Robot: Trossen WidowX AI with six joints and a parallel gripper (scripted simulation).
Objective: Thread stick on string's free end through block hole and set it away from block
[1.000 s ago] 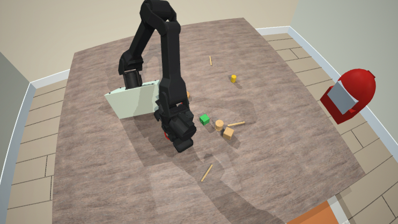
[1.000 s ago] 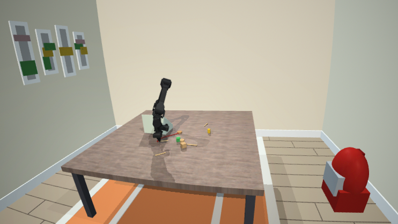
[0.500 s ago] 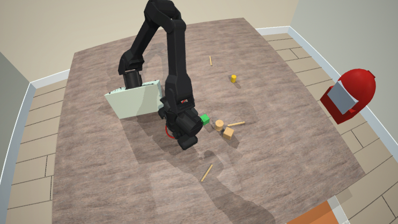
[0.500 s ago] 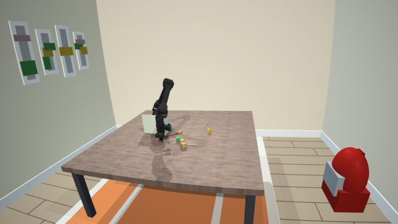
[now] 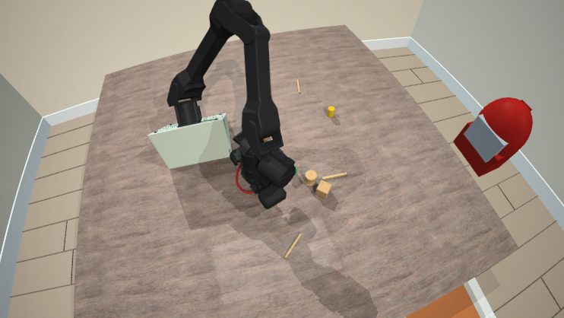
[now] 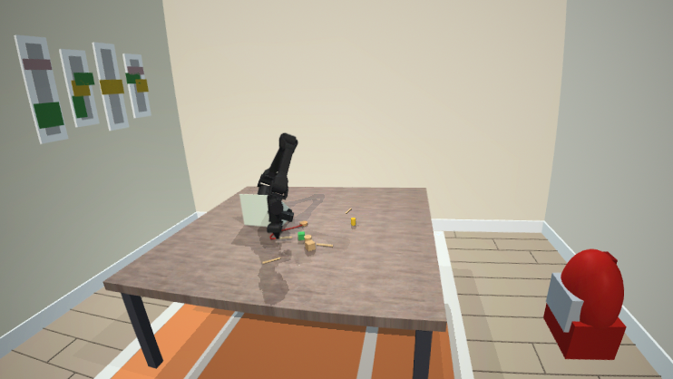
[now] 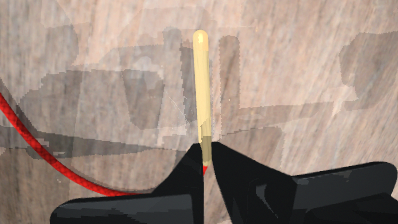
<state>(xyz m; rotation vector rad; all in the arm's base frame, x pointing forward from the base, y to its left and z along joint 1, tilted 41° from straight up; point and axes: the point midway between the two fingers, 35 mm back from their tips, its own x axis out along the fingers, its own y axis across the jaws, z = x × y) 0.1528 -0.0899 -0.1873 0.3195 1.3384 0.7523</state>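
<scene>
Now: gripper tip 100 mm short of the green block and 40 mm to the right of it. Also, from my gripper tip: wooden cylinder 150 mm ahead, 10 mm to the right, 10 mm above; then wooden cube 170 mm ahead, 50 mm to the right; then thin wooden stick 10 mm ahead.
</scene>
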